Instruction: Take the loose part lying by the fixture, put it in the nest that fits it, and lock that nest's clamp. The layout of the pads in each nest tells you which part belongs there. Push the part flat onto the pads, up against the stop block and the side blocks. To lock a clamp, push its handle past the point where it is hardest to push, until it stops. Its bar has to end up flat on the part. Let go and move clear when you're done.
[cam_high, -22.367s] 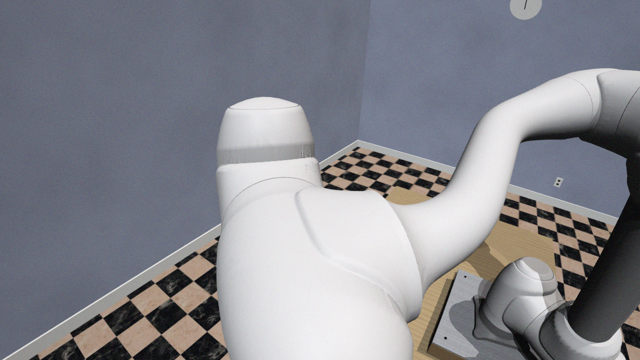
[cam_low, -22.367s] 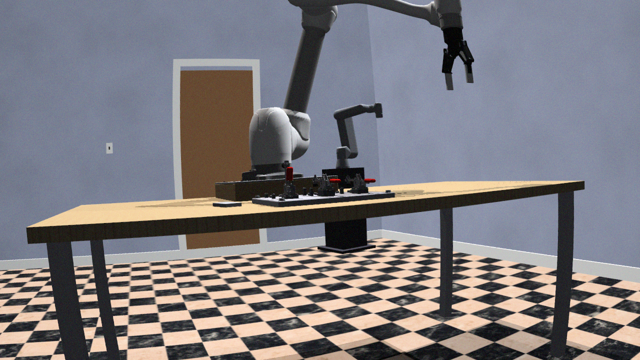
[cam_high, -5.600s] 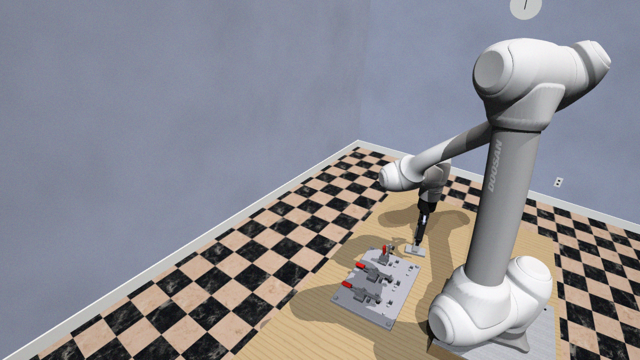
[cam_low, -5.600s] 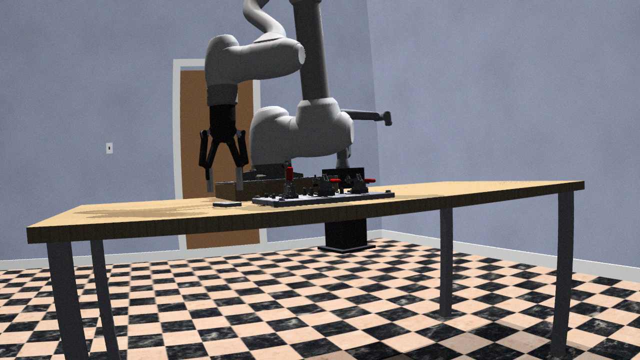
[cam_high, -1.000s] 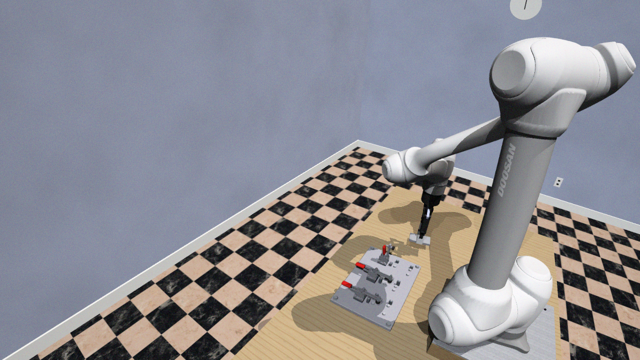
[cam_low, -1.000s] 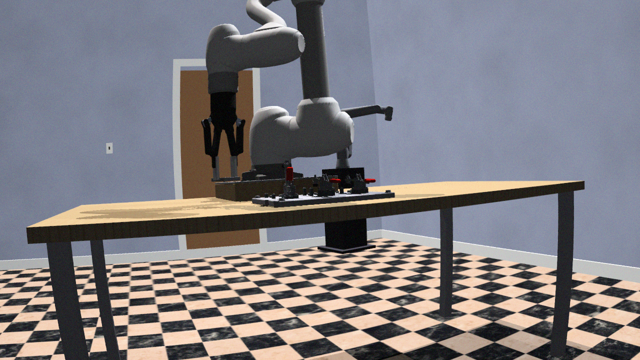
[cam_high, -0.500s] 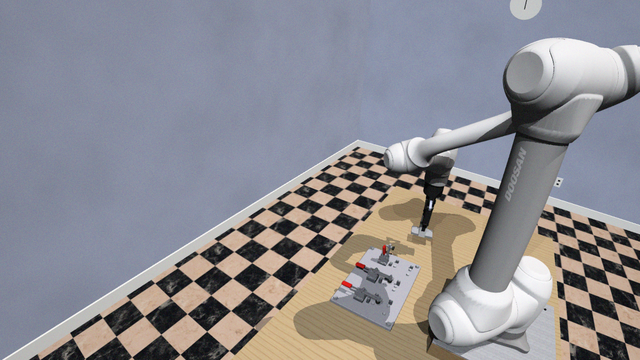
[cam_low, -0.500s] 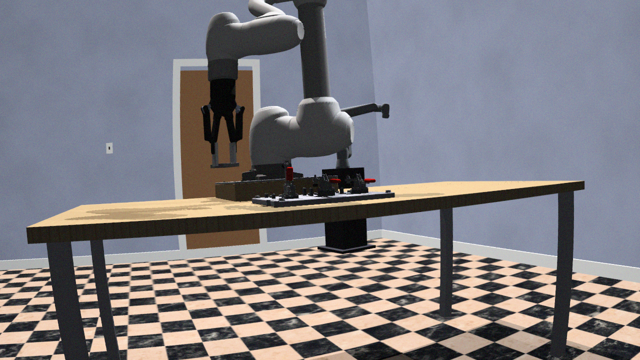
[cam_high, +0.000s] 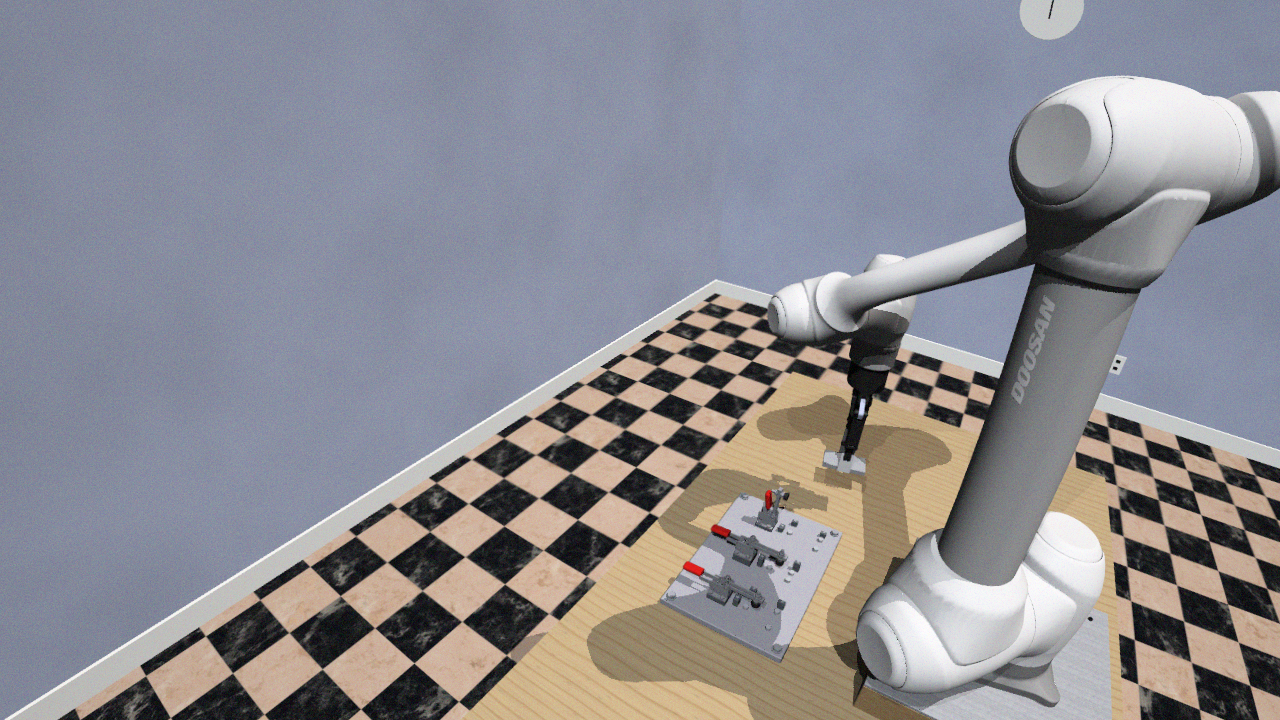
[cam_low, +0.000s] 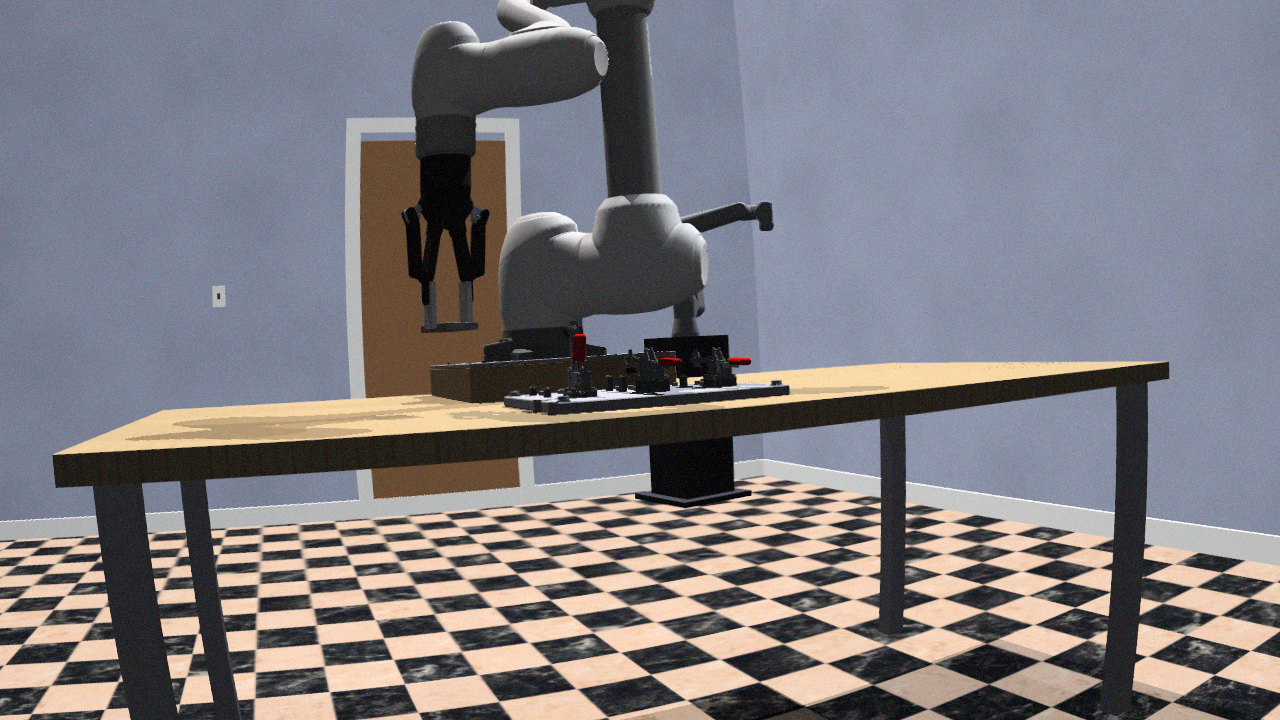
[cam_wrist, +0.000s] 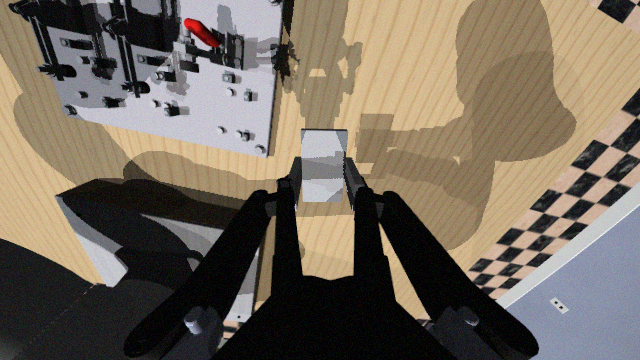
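My hand is 3 cm above the flat grey part. Round my hand: grey fixture plate 25 cm to the left, 14 cm below, 11 cm ahead.
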